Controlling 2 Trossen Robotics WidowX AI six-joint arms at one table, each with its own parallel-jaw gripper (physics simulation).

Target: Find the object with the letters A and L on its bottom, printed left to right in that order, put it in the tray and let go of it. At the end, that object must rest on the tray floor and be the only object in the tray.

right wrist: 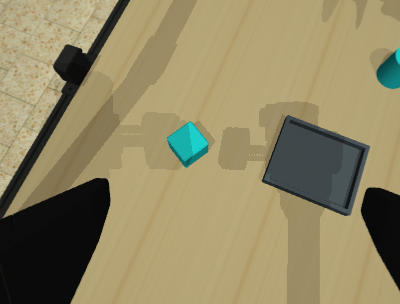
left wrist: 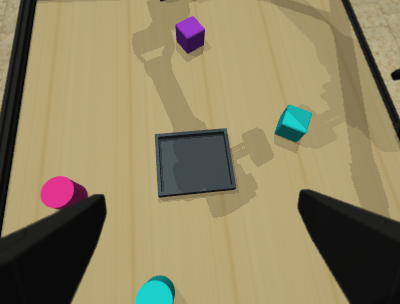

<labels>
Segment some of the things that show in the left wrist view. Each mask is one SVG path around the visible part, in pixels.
The left gripper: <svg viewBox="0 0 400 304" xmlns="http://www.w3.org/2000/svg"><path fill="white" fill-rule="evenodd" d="M103 194L89 196L0 238L0 304L72 303L97 247L105 222L107 209ZM300 190L298 199L300 216L313 243L349 304L400 304L400 222L310 189Z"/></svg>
A magenta cylinder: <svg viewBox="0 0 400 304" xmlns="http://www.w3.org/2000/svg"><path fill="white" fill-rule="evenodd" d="M40 194L44 205L58 210L62 210L88 197L87 190L82 185L63 176L57 176L48 180L42 187Z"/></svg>
</labels>
